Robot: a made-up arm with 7 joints.
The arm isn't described. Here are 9 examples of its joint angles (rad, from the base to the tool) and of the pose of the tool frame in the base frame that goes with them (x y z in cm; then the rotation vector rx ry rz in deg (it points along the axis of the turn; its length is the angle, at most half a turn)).
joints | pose
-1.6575 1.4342 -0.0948 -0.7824 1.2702 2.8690 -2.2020 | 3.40 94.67 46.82 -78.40 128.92 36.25
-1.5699 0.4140 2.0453 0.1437 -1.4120 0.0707 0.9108 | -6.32 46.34 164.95 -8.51 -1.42 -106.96
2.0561 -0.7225 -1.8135 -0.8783 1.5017 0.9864 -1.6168 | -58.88 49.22 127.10 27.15 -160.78 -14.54
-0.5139 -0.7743 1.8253 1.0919 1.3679 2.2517 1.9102 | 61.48 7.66 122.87 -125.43 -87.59 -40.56
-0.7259 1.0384 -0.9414 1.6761 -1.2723 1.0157 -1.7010 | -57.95 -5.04 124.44 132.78 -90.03 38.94
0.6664 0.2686 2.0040 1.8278 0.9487 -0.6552 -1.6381 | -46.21 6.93 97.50 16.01 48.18 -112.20
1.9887 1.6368 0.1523 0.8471 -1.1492 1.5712 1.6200 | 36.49 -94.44 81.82 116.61 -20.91 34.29
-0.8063 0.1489 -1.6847 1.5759 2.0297 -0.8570 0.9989 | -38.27 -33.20 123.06 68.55 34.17 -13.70
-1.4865 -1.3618 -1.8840 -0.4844 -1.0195 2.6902 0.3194 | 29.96 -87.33 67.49 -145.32 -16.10 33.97
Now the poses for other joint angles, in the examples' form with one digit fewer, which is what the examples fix.
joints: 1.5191 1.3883 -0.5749 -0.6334 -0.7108 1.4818 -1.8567
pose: -21.9 -93.1 47.9 -23.3 70.8 -146.7
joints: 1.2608 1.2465 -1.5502 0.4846 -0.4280 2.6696 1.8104
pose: -16.2 -93.8 94.6 82.9 -92.4 -38.3
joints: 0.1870 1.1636 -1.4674 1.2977 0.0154 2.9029 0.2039
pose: -62.4 -52.1 94.4 -46.0 79.0 139.1
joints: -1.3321 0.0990 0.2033 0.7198 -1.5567 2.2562 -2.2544
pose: 11.9 -3.7 164.2 56.1 5.8 -27.8
